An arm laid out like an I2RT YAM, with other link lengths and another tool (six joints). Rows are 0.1 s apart.
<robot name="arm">
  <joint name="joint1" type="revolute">
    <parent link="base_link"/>
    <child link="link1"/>
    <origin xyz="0 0 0.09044"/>
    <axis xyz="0 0 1"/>
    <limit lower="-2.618" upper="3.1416"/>
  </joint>
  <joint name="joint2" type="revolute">
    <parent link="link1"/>
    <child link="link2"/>
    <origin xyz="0.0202 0.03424 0.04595" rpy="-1.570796 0 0"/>
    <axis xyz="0 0 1"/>
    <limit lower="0" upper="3.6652"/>
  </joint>
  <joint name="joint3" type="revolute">
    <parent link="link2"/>
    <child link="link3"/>
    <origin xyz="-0.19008 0 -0.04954" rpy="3.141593 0 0"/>
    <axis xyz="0 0 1"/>
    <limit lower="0" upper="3.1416"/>
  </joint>
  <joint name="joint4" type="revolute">
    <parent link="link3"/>
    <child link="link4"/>
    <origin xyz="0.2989 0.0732 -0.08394"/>
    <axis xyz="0 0 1"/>
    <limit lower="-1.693" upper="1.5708"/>
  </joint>
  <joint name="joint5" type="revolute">
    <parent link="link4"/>
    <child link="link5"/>
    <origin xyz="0.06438 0.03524 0.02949" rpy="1.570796 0 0"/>
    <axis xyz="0 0 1"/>
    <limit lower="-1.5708" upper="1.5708"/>
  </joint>
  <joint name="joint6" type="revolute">
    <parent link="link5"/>
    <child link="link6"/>
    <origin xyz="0.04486 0 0.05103" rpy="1.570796 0 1.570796"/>
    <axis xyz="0 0 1"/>
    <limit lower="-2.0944" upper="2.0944"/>
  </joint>
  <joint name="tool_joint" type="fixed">
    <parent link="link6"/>
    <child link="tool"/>
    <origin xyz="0 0.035 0.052" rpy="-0.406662 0 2.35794"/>
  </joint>
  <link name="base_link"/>
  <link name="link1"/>
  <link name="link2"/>
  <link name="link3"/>
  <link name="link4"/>
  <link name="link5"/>
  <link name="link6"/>
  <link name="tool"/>
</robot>
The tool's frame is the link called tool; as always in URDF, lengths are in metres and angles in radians.
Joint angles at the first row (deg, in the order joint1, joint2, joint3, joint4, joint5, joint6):
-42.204 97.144 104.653 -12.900 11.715 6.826
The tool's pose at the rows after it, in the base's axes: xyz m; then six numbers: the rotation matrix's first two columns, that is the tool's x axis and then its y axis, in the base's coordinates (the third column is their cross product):
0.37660 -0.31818 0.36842 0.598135 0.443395 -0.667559 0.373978 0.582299 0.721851
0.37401 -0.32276 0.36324 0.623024 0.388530 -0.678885 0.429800 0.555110 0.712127
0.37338 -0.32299 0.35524 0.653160 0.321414 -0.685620 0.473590 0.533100 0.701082
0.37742 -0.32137 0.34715 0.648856 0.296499 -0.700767 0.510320 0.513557 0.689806
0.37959 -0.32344 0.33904 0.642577 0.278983 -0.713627 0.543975 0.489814 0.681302
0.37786 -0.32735 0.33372 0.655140 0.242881 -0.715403 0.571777 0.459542 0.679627
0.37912 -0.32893 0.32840 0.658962 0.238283 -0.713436 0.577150 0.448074 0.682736
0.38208 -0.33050 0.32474 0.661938 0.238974 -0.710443 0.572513 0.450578 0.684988
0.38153 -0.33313 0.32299 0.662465 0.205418 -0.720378 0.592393 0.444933 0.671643
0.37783 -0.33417 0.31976 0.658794 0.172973 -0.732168 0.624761 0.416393 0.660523
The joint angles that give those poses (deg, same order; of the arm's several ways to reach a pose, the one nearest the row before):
-41.629 101.345 109.618 -15.388 17.805 4.845
-41.266 102.081 109.455 -14.696 22.893 4.635
-40.291 101.599 106.748 -11.516 28.642 4.419
-39.241 102.801 106.855 -11.219 31.996 3.904
-38.849 104.437 107.661 -11.578 34.458 3.694
-38.847 105.415 107.840 -11.126 37.592 4.129
-38.810 106.055 107.758 -10.885 38.330 4.645
-38.764 106.651 107.669 -10.000 38.209 4.771
-38.672 107.128 107.417 -8.323 40.222 3.679
-38.584 107.480 107.353 -8.428 43.127 3.336

